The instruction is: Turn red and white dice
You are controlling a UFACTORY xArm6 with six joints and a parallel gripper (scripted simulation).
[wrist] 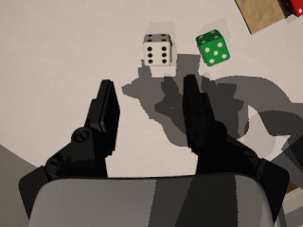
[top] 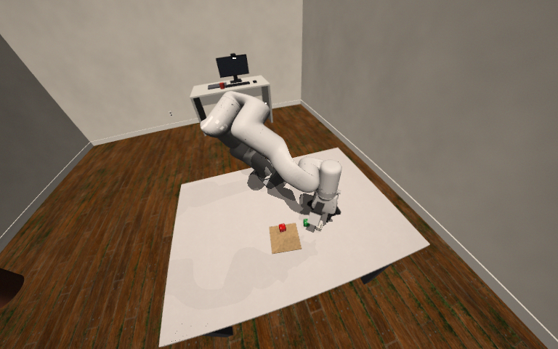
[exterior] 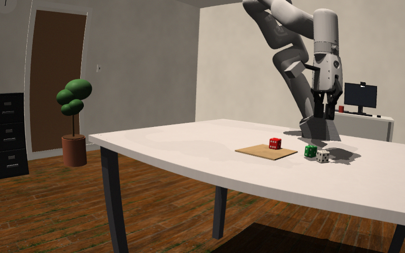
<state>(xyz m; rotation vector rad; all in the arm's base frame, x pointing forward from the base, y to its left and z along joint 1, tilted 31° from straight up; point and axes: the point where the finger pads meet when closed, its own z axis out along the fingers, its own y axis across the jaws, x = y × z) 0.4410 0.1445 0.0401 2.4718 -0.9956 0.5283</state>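
Now: the white die 12 cm below my hand, 1 cm to the left of it and 1 cm behind it. Round my hand: red die (17 cm to the right, 12 cm below, 8 cm behind); green die (12 cm below, 6 cm behind, 4 cm to the right); tan mat (17 cm to the right, 14 cm below, 4 cm behind).
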